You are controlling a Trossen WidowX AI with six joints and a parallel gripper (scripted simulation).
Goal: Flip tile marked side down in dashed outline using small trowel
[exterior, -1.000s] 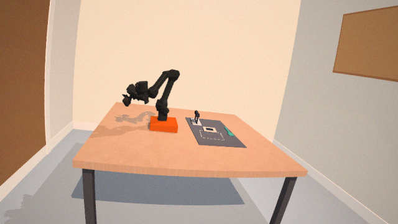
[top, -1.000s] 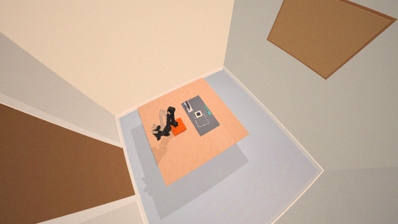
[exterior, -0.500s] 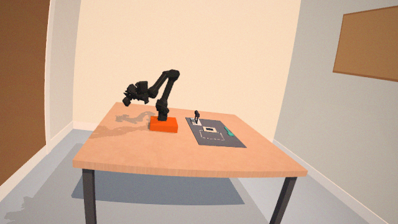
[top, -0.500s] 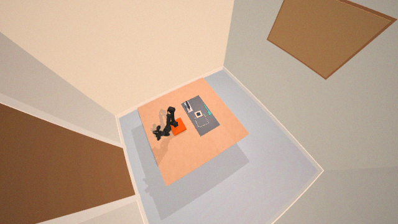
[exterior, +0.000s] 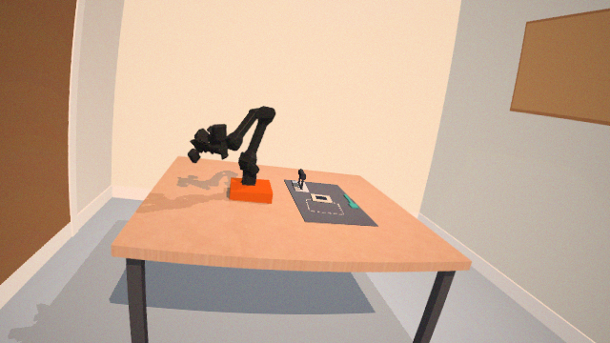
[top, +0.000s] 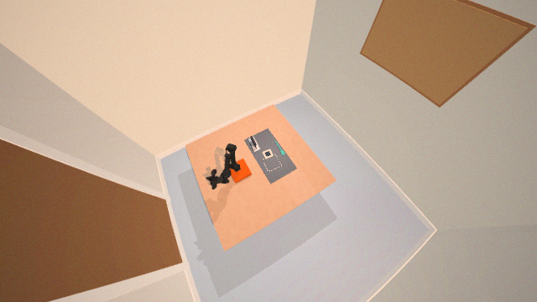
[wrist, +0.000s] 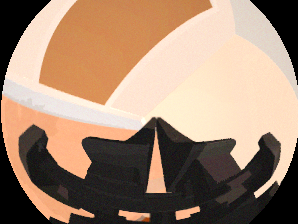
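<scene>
The small trowel is 610 mm ahead of my gripper tip, 180 mm to the left of it and 190 mm below it. Round my gripper tip: white tile (680 mm ahead, 10 mm to the right, 220 mm below); grey mat (700 mm ahead, 10 mm to the right, 250 mm below); teal strip (830 mm ahead, 40 mm to the right, 220 mm below).
</scene>
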